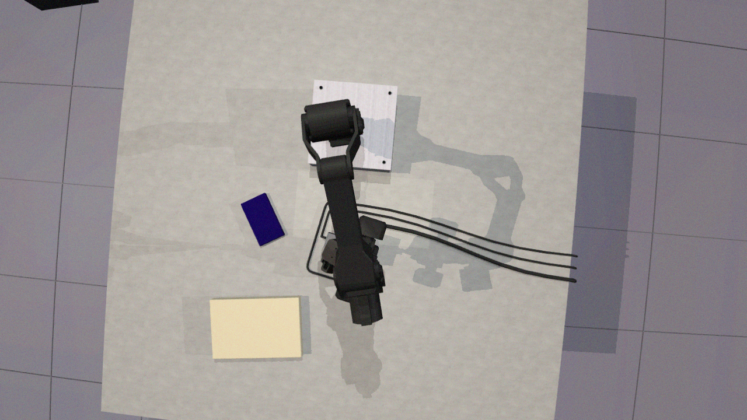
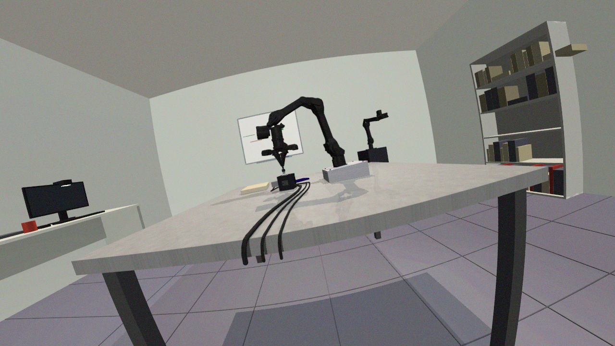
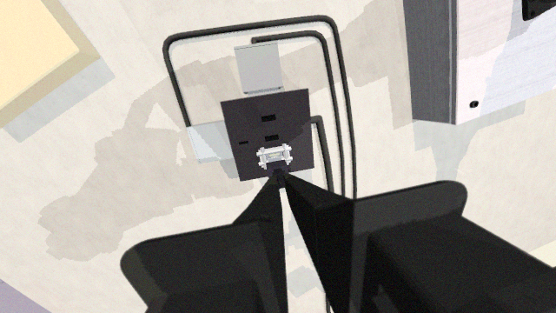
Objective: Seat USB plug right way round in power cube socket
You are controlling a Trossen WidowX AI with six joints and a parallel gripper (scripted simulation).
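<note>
Right now my gripper tip is 50 mm above the USB socket. Also, from my gripper tip: USB plug: 20 mm below; flat blue object: 110 mm behind, 270 mm to the right, 120 mm below; pad: 190 mm ahead, 310 mm to the right, 110 mm below.
</note>
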